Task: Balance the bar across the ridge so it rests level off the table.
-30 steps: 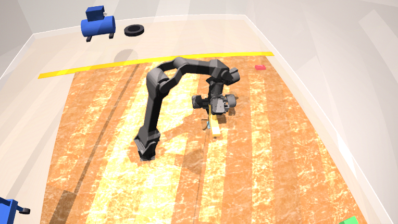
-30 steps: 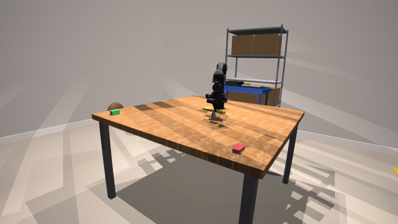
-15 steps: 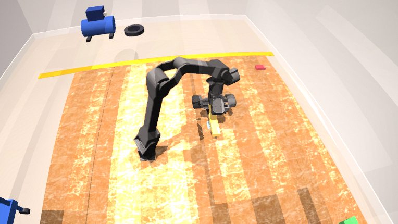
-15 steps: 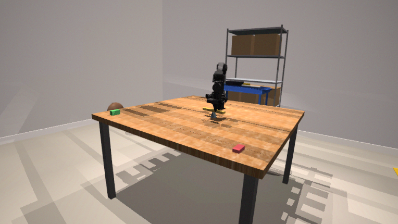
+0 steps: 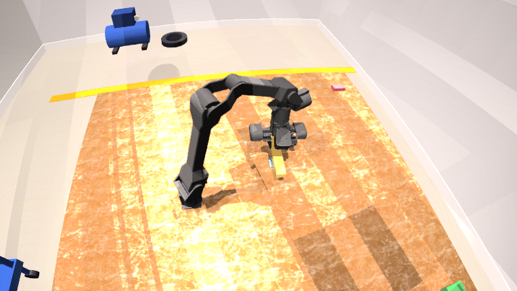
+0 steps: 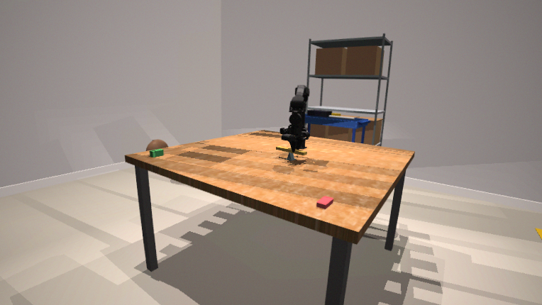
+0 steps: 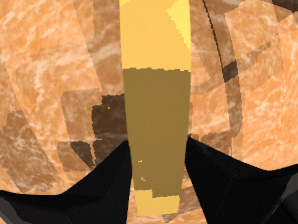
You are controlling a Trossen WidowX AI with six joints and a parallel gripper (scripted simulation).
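Now: the bar 3 cm to the right of my gripper tip. Round my gripper tip: green block: 63 cm to the right, 43 cm ahead, 3 cm below; then pink block: 43 cm ahead, 37 cm to the left, 4 cm below.
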